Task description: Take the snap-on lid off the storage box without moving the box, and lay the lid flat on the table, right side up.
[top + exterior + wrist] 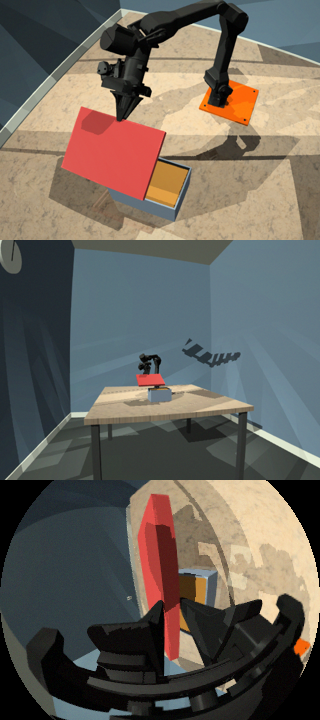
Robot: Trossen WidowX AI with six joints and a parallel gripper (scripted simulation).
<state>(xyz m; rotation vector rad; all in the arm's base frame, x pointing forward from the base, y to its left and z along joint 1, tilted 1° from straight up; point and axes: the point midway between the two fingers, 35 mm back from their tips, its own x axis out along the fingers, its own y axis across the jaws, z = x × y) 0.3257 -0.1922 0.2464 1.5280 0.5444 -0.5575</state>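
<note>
Right now the red lid is 7 cm ahead of my gripper tip and 3 cm below it. The rest, counted from my gripper tip: storage box (6 cm ahead, 9 cm to the left, 18 cm below).
</note>
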